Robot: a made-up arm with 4 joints.
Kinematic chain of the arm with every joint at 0, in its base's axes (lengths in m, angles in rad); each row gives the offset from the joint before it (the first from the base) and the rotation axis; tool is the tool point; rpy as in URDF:
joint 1: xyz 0 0 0.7 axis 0.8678 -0.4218 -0.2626
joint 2: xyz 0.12 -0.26 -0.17 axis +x
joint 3: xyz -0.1 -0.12 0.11 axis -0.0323 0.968 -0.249
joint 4: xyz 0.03 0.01 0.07 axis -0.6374 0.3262 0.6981
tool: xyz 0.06 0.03 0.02 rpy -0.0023 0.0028 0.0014
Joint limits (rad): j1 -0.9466..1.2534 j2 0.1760..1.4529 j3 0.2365..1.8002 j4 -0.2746..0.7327
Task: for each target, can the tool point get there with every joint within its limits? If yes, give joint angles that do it. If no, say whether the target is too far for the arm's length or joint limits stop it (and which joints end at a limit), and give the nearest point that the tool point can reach.
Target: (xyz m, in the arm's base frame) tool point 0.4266 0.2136 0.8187
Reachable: no: joint limits stop it (at a limit: joint 1, joint 2, joint 3) | nearest point 0.2450 -0.2450 0.8775 | short by 0.497 m
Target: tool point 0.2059 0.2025 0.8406
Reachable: no: joint limits stop it (at a limit: joint 1, joint 2, joint 3) | nearest point 0.2201 -0.2424 0.8632 | short by 0.446 m
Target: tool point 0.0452 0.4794 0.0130
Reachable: no: too far | nearest point 0.2570 0.0513 0.3355 | short by 0.576 m
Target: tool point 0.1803 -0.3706 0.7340
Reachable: yes | joints -0.3839 0.2822 0.5739 0.1254
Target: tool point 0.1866 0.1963 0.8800
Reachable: no: joint limits stop it (at a limit: joint 1, joint 2, joint 3) | nearest point 0.2193 -0.2425 0.8629 | short by 0.440 m
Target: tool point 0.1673 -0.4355 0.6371
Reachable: yes | joints -0.3602 0.9800 0.6318 0.1622
